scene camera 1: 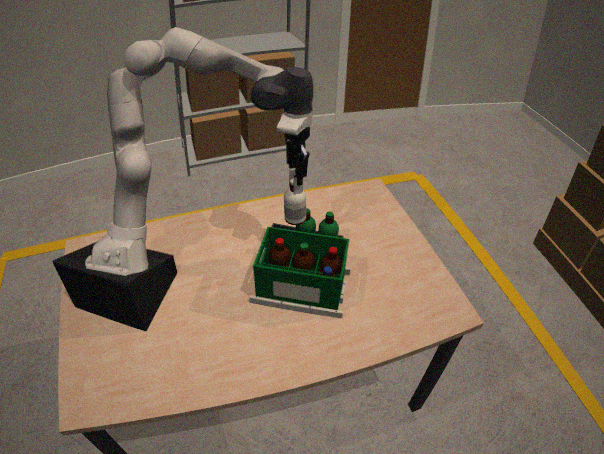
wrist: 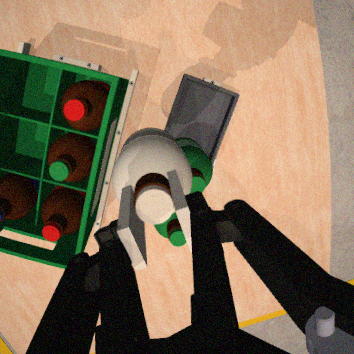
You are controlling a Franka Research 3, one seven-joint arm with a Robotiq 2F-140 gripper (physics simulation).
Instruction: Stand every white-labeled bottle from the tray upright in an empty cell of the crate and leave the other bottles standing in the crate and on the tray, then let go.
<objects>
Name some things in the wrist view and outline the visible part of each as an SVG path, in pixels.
My gripper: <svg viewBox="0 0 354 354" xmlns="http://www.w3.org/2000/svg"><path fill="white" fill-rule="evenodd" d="M25 354L89 354L94 334L95 354L291 354L238 327L223 254L224 251L221 244L233 241L237 250L297 327L305 334L306 349L309 354L354 354L354 285L327 273L244 200L232 199L224 204L223 209L213 210L208 206L202 192L197 190L184 195L176 170L173 169L166 172L177 218L192 254L193 294L190 295L191 325L167 337L149 338L135 276L136 270L147 267L144 221L136 214L133 206L134 192L131 185L127 185L121 188L118 218L110 221L108 225L97 229L93 234L99 246L99 251L90 256L87 252L79 252L68 261Z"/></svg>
A white bottle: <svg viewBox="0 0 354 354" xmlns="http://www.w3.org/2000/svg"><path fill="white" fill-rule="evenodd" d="M146 127L136 130L124 141L112 168L111 182L114 194L119 202L121 188L131 185L134 192L133 206L138 217L146 223L159 224L167 220L171 213L175 212L166 172L173 169L176 170L185 195L190 193L192 170L187 157L172 135L160 128Z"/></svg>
A green-capped brown bottle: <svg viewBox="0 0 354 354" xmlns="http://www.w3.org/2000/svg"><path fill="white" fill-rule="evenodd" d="M67 131L56 138L50 145L47 153L49 174L53 179L75 182L84 179L90 174L97 138Z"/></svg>
</objects>
